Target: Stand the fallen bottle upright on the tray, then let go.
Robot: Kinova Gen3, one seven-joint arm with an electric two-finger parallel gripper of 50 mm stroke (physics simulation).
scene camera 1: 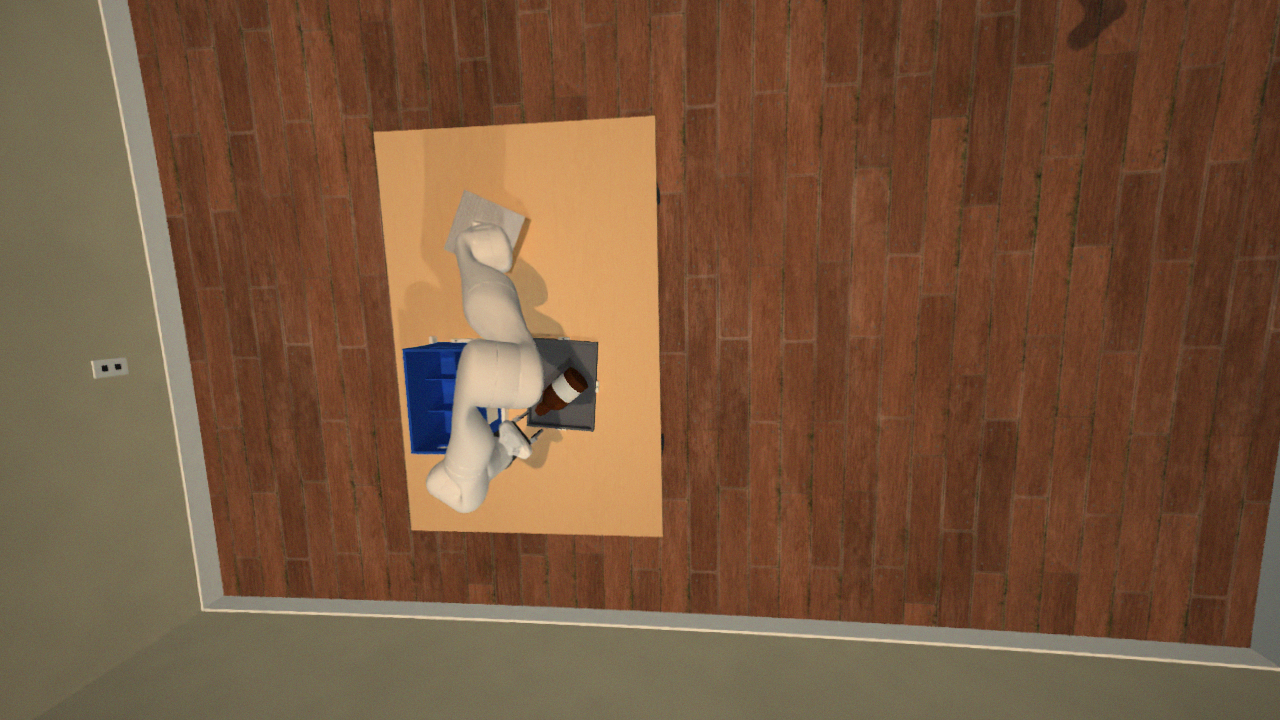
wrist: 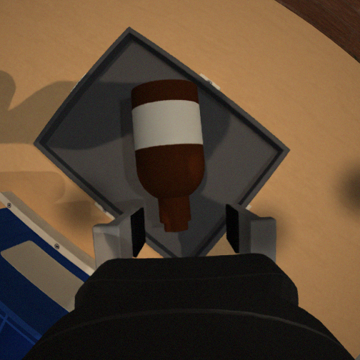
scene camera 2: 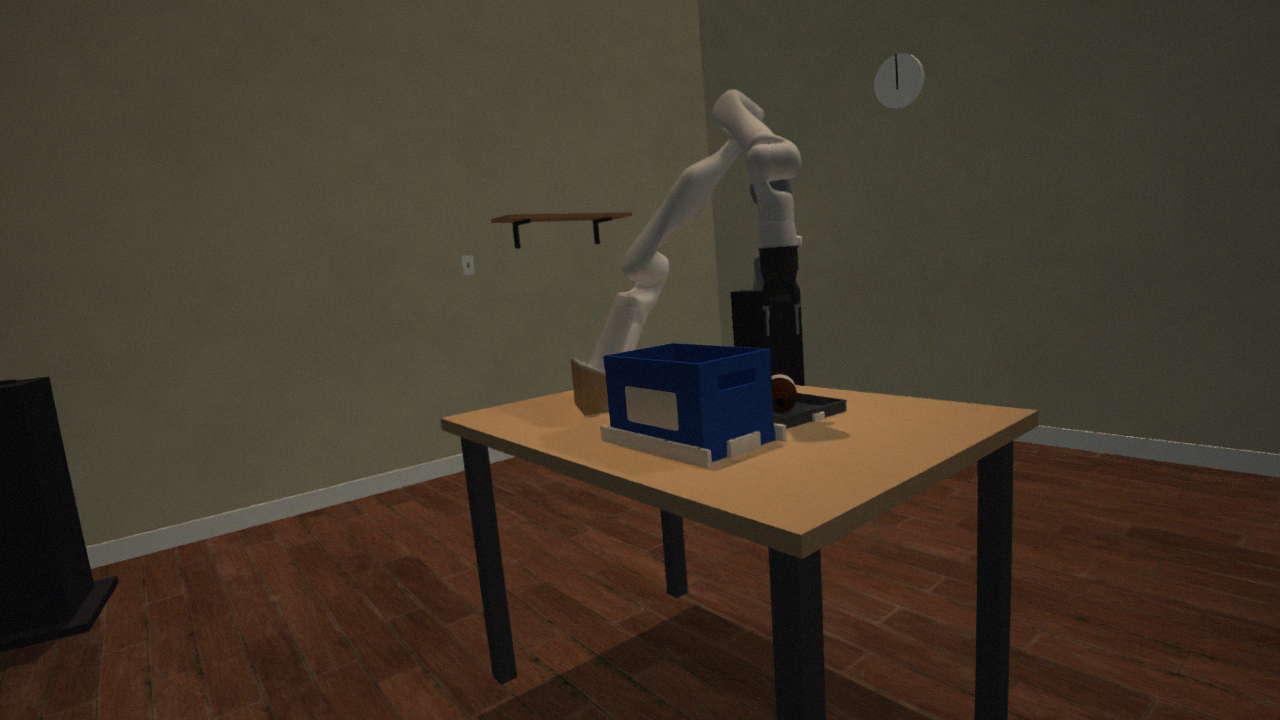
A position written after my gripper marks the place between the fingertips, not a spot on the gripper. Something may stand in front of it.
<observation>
In view: my gripper (scene camera 2: 783,334), a brown bottle (scene camera 1: 570,384) and a pale edging strip (scene camera 2: 690,454).
The brown bottle also shows in the wrist view (wrist: 168,145) and in scene camera 2 (scene camera 2: 784,394). My gripper is seen too in the wrist view (wrist: 185,223).
</observation>
